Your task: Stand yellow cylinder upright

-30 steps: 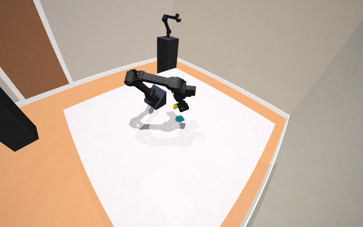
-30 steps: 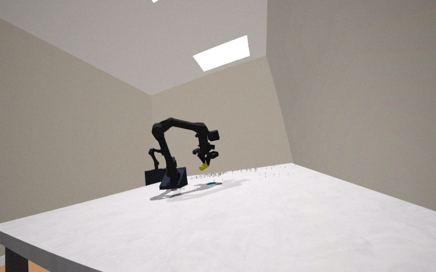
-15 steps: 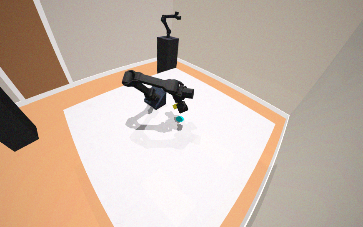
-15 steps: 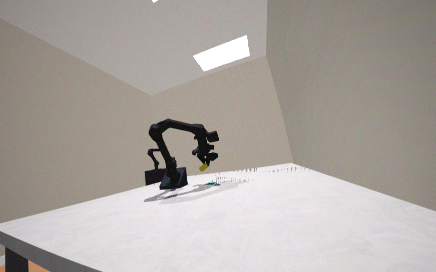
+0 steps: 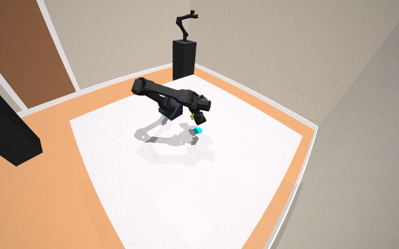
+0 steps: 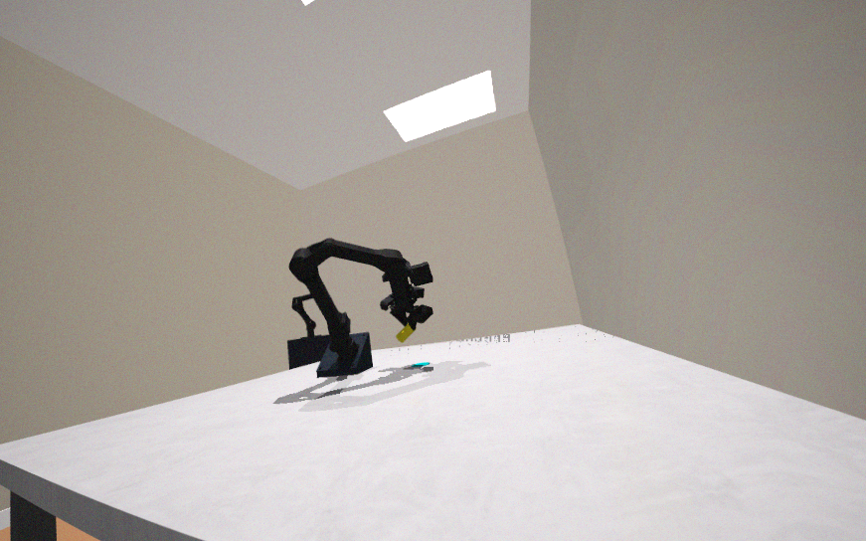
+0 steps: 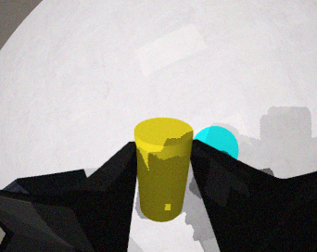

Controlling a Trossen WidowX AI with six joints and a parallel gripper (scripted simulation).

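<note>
The cyan circle lies 120 mm below my gripper tip, 30 mm ahead of it and 20 mm to the right of it. The rest, counted from my gripper tip: yellow tall cylinder 10 mm to the right, 10 mm below, 10 mm behind.
</note>
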